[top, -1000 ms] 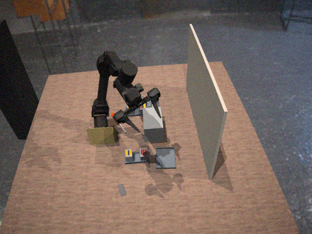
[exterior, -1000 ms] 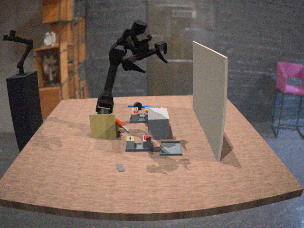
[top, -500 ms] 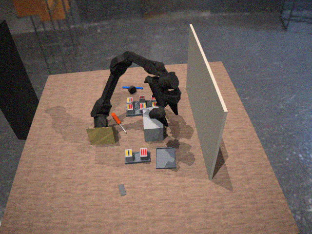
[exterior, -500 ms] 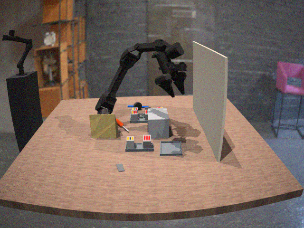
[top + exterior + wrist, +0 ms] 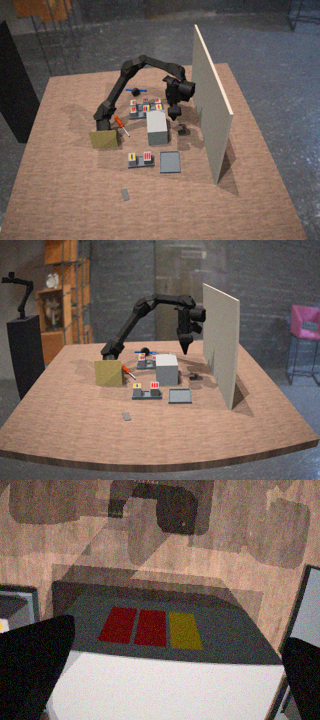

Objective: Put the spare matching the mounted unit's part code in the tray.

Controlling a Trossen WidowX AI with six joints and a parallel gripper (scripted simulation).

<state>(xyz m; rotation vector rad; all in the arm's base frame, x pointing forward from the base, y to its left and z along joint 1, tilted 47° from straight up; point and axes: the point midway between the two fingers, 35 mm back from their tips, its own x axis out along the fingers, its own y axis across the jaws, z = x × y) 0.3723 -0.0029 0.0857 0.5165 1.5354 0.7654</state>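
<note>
My gripper tip is 23 cm past the grey spare, 12 cm to the right of it and 9 cm above it. The rest, counted from my gripper tip: mounted grey unit: 9 cm below, 9 cm behind; then grey tray: 20 cm to the right, 14 cm below, 1 cm behind; then tall white panel: 16 cm ahead, 9 cm above, 3 cm to the left.
</note>
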